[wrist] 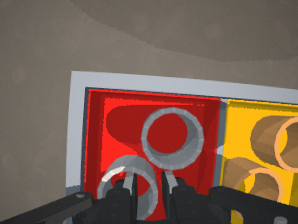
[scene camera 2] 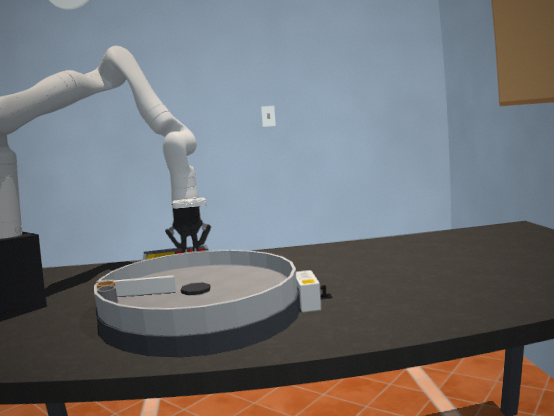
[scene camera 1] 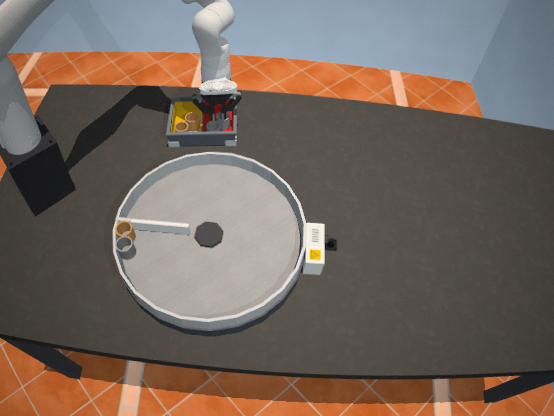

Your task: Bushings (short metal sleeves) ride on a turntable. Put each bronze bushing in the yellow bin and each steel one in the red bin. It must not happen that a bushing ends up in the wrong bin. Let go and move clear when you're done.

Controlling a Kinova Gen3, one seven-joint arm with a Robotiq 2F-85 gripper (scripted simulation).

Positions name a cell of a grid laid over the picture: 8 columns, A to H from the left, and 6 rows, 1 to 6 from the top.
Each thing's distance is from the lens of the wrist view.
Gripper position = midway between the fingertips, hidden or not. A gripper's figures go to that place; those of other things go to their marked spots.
gripper (wrist: E5): 0.17 m
bronze bushing (wrist: H5): 0.19 m
